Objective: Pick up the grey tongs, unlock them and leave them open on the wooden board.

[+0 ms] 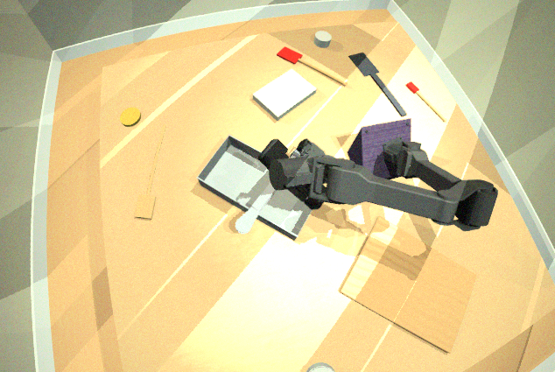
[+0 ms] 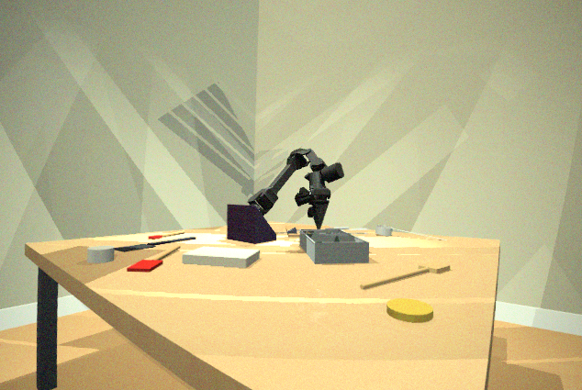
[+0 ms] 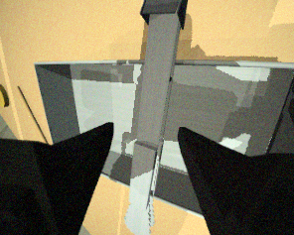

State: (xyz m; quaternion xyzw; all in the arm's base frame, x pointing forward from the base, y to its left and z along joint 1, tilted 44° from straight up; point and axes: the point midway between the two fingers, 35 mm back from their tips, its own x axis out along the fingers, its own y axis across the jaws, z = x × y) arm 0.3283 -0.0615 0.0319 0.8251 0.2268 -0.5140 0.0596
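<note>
My gripper tip is 5 cm above the grey roasting tin, 4 cm short of it and 1 cm to the left of it. The rest, counted from my gripper tip: white slab 30 cm to the right, 15 cm behind, 7 cm below; then yellow disc 39 cm to the right, 36 cm ahead, 7 cm below; then wooden board 40 cm to the left, 25 cm behind, 7 cm below.
</note>
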